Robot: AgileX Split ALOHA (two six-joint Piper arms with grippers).
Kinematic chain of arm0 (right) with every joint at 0, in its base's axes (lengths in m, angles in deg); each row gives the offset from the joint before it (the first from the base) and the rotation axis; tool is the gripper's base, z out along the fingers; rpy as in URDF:
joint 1: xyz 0 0 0.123 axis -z
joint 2: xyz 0 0 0 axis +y
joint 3: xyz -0.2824 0 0.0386 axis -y
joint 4: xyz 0.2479 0 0.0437 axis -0.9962 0 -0.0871
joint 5: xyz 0 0 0 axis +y
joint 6: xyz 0.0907 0 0.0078 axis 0.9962 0 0.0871
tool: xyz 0 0 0 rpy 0 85 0
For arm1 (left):
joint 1: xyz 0 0 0.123 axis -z
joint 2: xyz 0 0 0 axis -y
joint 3: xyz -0.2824 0 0.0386 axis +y
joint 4: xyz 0.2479 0 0.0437 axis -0.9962 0 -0.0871
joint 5: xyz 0 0 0 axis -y
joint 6: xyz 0.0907 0 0.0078 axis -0.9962 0 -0.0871
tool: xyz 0 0 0 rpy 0 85 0
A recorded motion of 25 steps. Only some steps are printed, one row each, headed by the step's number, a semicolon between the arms.
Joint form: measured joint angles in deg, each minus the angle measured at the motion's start. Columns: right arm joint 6, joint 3, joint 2, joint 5, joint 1, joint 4; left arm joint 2, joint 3, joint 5, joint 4, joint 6, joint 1.
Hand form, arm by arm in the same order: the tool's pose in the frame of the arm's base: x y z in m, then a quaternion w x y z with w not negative. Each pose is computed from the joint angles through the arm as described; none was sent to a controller.
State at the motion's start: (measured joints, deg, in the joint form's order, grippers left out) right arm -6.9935 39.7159 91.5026 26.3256 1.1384 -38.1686; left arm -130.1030 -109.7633 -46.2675 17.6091 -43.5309 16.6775
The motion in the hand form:
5: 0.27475 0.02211 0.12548 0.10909 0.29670 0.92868 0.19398; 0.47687 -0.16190 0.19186 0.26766 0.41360 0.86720 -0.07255
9: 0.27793 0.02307 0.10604 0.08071 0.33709 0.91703 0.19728; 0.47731 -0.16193 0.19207 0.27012 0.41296 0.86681 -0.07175
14: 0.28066 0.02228 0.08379 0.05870 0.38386 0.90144 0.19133; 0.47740 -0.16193 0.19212 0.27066 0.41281 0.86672 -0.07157
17: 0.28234 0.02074 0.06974 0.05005 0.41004 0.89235 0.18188; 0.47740 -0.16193 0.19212 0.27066 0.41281 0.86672 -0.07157
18: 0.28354 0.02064 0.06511 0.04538 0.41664 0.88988 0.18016; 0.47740 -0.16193 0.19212 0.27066 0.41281 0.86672 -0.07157
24: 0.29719 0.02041 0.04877 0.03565 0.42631 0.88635 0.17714; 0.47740 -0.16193 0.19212 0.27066 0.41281 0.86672 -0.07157
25: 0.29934 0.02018 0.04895 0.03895 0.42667 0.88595 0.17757; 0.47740 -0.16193 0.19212 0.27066 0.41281 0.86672 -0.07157
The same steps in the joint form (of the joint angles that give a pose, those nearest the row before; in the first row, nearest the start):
5: 0.01 0.07 6.98 -1.92 0.00 -8.77; 0.00 0.00 0.11 0.00 0.00 -0.19
9: 0.01 0.28 11.41 -2.72 0.00 -13.22; 0.00 0.00 0.42 0.00 0.00 -0.19
14: 0.05 0.44 16.28 -4.81 0.00 -18.06; 0.00 0.00 0.49 0.00 0.00 -0.19
17: 0.05 0.70 19.33 -6.63 0.00 -20.63; 0.00 0.00 0.49 0.00 0.00 -0.19
18: 0.05 1.04 20.46 -6.84 0.00 -21.31; 0.00 0.00 0.49 0.00 0.00 -0.19
24: 0.00 4.53 25.39 -7.02 0.00 -22.36; 0.00 0.00 0.49 0.00 0.00 -0.19
25: -0.06 4.93 25.53 -7.19 0.00 -22.48; 0.00 0.00 0.49 0.00 0.00 -0.19

